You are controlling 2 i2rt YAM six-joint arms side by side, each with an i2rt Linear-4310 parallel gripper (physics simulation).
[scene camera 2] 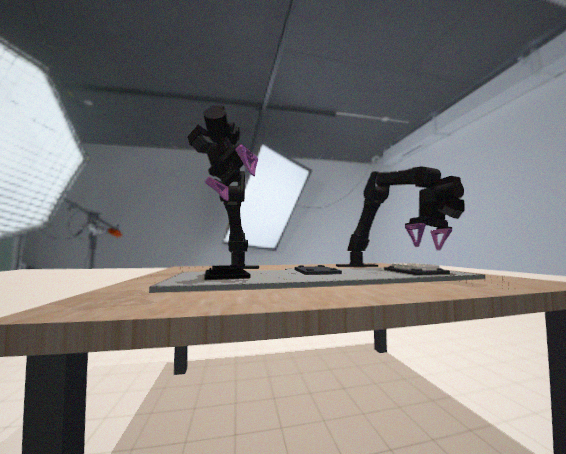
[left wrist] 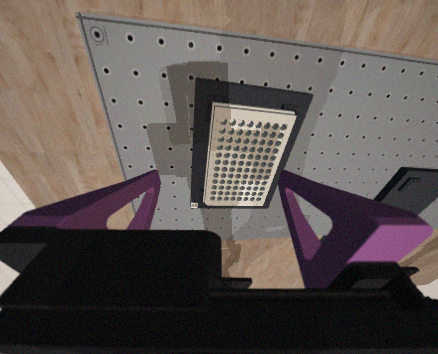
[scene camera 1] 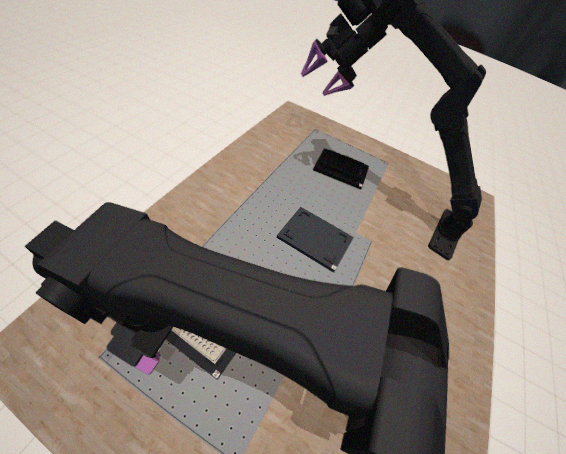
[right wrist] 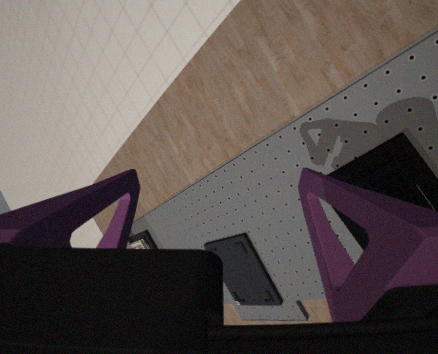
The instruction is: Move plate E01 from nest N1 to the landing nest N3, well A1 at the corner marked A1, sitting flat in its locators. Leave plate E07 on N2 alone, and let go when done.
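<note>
A cream well plate (scene camera 1: 202, 345) (scene camera 2: 407, 267) (left wrist: 245, 162) lies on a dark nest (left wrist: 204, 92) at the lower left of scene camera 1. A dark nest with corner locators (scene camera 1: 315, 239) (scene camera 2: 318, 270) (right wrist: 250, 270) stands bare in the middle. A black plate (scene camera 1: 342, 167) (scene camera 2: 227, 273) sits at the far end. Plate and nest names are not readable. My left gripper (scene camera 2: 428, 247) (left wrist: 219, 176) is open above the cream plate, with the plate showing between its fingers in its wrist view; the arm mostly hides it in scene camera 1. My right gripper (scene camera 1: 314, 85) (scene camera 2: 241, 187) (right wrist: 219, 177) is open and empty, high near the black plate.
A grey perforated board (scene camera 1: 240, 220) (scene camera 2: 310, 285) carries the nests on the wooden table (scene camera 1: 200, 185) (scene camera 2: 250, 300). My left arm crosses the lower part of scene camera 1 and covers part of the cream plate and board. A small white tag marks a nest corner (left wrist: 194, 205).
</note>
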